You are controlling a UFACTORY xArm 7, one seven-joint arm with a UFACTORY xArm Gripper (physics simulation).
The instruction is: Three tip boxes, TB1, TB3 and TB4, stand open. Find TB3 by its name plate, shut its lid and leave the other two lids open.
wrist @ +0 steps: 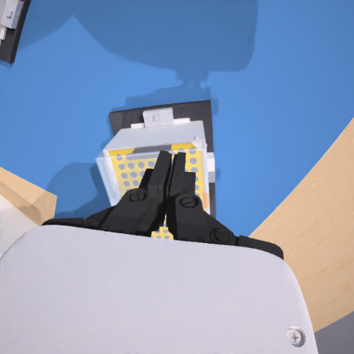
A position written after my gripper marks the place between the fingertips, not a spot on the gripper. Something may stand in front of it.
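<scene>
I can see a blue mat (273, 80) here, and along with it there's my gripper (172, 170).
</scene>
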